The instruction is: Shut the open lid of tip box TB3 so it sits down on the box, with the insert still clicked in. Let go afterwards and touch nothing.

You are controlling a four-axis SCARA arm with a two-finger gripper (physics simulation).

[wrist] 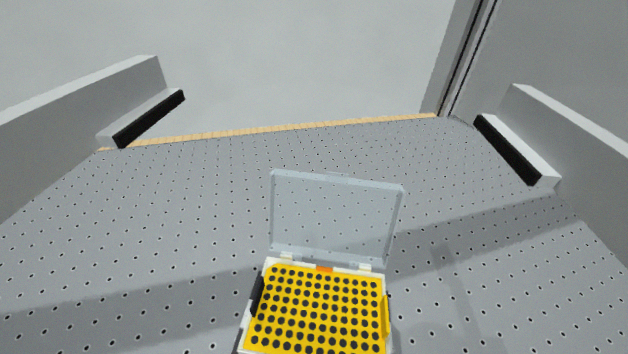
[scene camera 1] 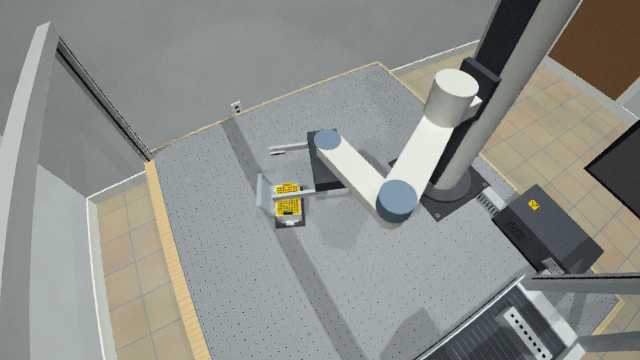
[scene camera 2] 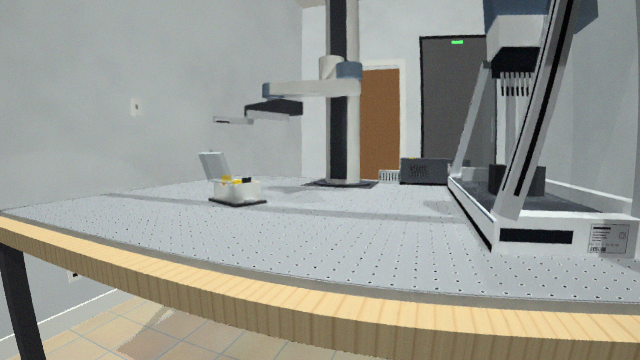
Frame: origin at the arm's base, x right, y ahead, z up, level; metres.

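Where they show: gripper, fingertip midpoint: [wrist: 328,87] [scene camera 1: 270,172] [scene camera 2: 229,116]; arm's base, origin of the base link: [scene camera 1: 438,176] [scene camera 2: 342,186].
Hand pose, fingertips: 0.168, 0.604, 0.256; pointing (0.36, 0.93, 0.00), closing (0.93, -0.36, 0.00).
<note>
Things, the pixels of their centre, and the offset from my fingertips, as dx, dy, dz. "*": a spot on its surface instead.
- Tip box TB3, body centre: [wrist: 317,319] [scene camera 2: 236,190] [scene camera 1: 288,203] -0.001, -0.028, -0.211
- orange clip, body centre: [wrist: 324,269] +0.016, +0.008, -0.186
- clear lid, body centre: [wrist: 331,219] [scene camera 2: 215,167] [scene camera 1: 265,194] +0.027, +0.033, -0.139
- dark grey box unit, surface spot: [scene camera 1: 550,230] * -0.562, -0.699, -0.129
- large framed machine with a dark deck, surface spot: [scene camera 1: 480,330] * -0.656, -0.314, -0.194
Tip box TB3 [scene camera 1: 288,219] [scene camera 2: 245,191] is white and stands on a dark base plate on the perforated table. Its yellow insert [scene camera 1: 289,207] [wrist: 320,310] lies inside, level with the rim in the wrist view, an orange clip [wrist: 324,269] at the hinge side. The clear lid [scene camera 1: 259,190] [scene camera 2: 215,166] [wrist: 335,215] stands open, leaning back from the hinges. My gripper [scene camera 1: 274,173] [scene camera 2: 234,116] [wrist: 328,87] is open and empty, high above the table. One finger crosses over the box in scene camera 1. The box's near edge is cut off in the wrist view.
A dark grey box unit [scene camera 1: 550,230] [scene camera 2: 425,171] stands by the arm's column [scene camera 2: 352,140]. A large framed machine with a dark deck [scene camera 1: 480,330] stands at the table's right side. A wooden edge [scene camera 1: 172,265] [scene camera 2: 300,305] borders the table. A wall lies behind it.
</note>
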